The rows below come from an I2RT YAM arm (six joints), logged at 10 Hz.
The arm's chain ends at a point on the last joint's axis. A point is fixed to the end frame.
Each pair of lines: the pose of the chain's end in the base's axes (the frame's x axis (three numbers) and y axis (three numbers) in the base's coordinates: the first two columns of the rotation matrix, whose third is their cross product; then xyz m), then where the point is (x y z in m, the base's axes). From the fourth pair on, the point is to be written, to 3 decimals.
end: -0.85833 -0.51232 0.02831 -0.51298 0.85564 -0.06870 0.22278 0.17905 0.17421
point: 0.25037 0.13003 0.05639
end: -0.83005 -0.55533 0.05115 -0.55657 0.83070 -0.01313 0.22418 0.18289 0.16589
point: 0.24820 0.13929 0.04519
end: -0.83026 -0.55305 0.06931 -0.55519 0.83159 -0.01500 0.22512 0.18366 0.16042
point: 0.24736 0.13861 0.03991
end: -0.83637 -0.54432 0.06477 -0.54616 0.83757 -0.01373 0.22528 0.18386 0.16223
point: 0.247 0.139 0.042
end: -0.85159 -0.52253 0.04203 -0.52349 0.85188 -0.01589 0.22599 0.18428 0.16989
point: 0.249 0.140 0.049
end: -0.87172 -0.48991 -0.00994 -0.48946 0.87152 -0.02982 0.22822 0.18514 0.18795
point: 0.256 0.142 0.068
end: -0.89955 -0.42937 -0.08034 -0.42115 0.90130 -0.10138 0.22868 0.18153 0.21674
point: 0.265 0.132 0.101
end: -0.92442 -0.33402 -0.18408 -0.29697 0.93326 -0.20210 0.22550 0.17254 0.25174
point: 0.271 0.112 0.145
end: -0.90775 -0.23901 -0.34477 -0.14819 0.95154 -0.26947 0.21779 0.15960 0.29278
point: 0.274 0.091 0.197
